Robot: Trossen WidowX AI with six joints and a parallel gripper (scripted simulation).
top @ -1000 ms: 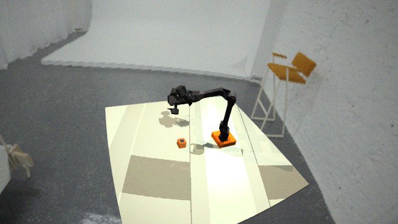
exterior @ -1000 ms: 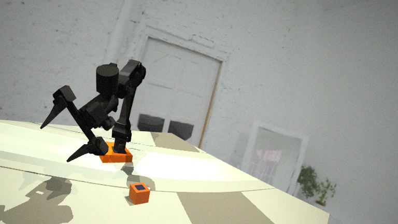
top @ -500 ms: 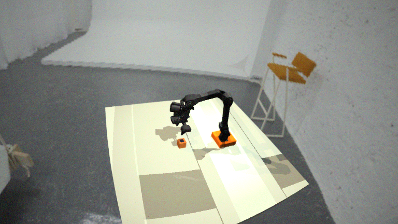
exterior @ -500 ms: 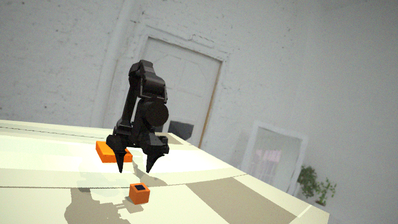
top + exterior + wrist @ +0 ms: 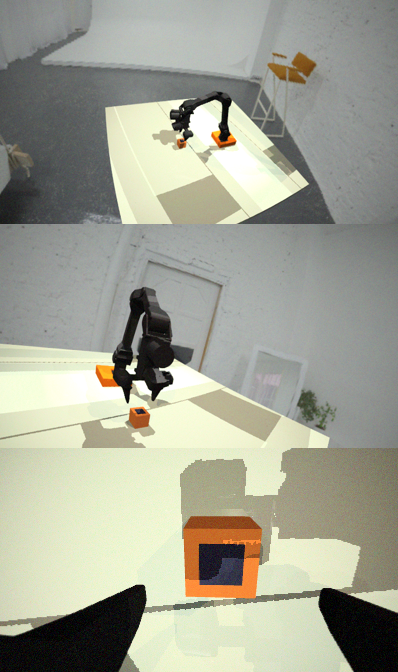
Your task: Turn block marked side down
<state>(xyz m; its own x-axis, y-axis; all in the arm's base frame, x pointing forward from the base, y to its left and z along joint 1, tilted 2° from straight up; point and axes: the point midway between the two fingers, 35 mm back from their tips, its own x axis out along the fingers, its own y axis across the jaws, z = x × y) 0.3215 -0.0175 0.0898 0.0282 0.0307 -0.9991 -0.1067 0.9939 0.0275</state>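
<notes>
Now: the orange block 5 cm below my gripper tip.
</notes>
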